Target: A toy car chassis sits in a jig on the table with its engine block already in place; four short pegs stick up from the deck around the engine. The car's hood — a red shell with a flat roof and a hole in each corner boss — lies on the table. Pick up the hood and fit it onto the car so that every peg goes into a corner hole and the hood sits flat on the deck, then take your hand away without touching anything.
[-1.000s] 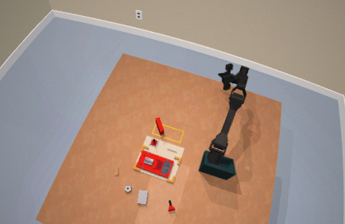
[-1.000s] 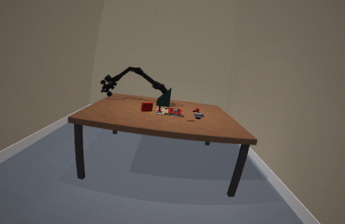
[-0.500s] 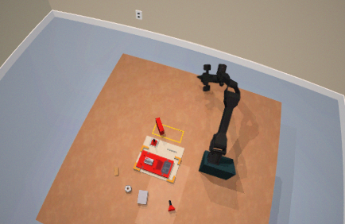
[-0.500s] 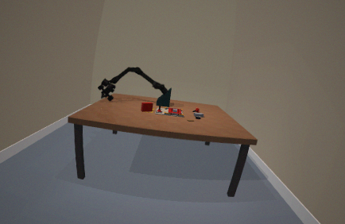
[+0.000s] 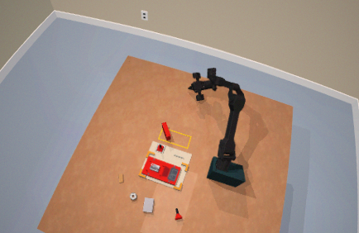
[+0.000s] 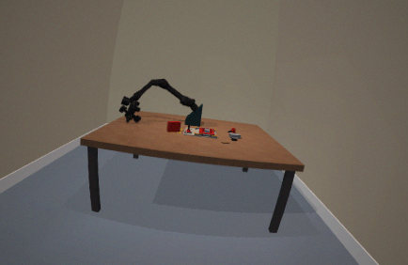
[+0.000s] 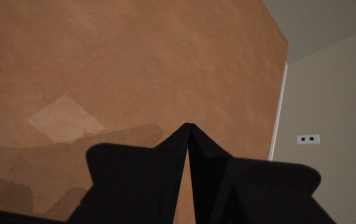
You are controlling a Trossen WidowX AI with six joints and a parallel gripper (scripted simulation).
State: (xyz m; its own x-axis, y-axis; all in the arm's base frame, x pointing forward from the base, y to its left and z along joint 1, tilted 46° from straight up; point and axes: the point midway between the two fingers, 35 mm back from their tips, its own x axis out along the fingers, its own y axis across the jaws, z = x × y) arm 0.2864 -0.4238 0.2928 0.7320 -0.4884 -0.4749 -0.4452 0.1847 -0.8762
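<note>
My gripper tip is 4 cm short of the red hood, 36 cm to the right of it and 2 cm below it. Also, from my gripper tip: tan block 20 cm ahead, 70 cm to the left, 1 cm below.
</note>
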